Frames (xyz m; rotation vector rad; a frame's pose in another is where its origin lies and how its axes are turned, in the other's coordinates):
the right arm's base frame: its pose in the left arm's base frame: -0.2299 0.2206 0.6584 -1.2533 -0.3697 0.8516
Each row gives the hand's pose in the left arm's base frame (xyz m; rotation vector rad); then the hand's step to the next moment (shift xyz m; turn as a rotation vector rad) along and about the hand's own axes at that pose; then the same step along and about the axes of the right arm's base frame.
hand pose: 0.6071 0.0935 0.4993 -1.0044 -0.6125 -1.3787
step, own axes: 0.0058 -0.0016 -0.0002 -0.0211 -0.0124 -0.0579
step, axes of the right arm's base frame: -0.0037 -0.0048 0.0001 -0.0363 0.0468 -0.0210
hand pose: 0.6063 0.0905 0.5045 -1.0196 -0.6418 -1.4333
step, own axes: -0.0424 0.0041 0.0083 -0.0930 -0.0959 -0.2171
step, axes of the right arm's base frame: 0.0280 0.0325 0.0067 -0.1573 0.1971 -0.0371
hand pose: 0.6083 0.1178 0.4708 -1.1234 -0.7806 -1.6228
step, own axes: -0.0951 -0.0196 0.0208 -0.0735 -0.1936 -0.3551
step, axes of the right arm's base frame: 0.0566 0.0798 0.0168 -0.3113 0.2677 -0.0206
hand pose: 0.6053 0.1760 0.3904 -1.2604 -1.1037 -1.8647
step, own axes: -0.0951 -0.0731 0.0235 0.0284 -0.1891 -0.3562
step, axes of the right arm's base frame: 0.0515 0.1092 0.0193 -0.3566 0.1888 0.0257
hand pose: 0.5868 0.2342 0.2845 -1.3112 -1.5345 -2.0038
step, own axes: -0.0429 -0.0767 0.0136 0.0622 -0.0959 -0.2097
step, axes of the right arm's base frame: 0.0223 0.0854 0.0111 -0.2229 0.0742 0.0429
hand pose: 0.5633 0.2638 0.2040 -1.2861 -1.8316 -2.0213
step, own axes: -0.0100 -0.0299 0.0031 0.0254 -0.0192 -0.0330
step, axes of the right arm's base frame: 0.0037 0.0314 0.0019 -0.0387 0.0101 0.0224
